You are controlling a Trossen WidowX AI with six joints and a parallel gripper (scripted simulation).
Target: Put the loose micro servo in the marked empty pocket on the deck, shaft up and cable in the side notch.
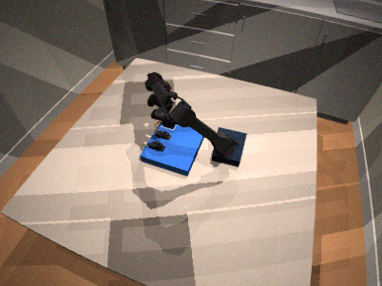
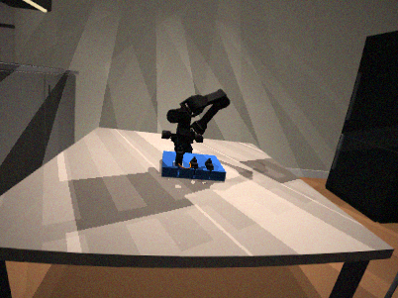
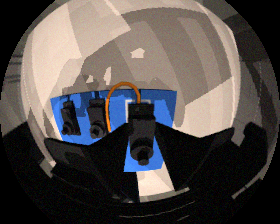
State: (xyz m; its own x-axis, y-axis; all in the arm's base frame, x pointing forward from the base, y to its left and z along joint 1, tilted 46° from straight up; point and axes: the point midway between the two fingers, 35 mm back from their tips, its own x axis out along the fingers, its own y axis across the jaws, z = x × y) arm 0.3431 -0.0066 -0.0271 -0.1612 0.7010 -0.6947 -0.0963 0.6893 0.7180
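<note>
Now: gripper tip 130 mm past the blue deck, 80 mm above it and 60 mm to the right of it.
</note>
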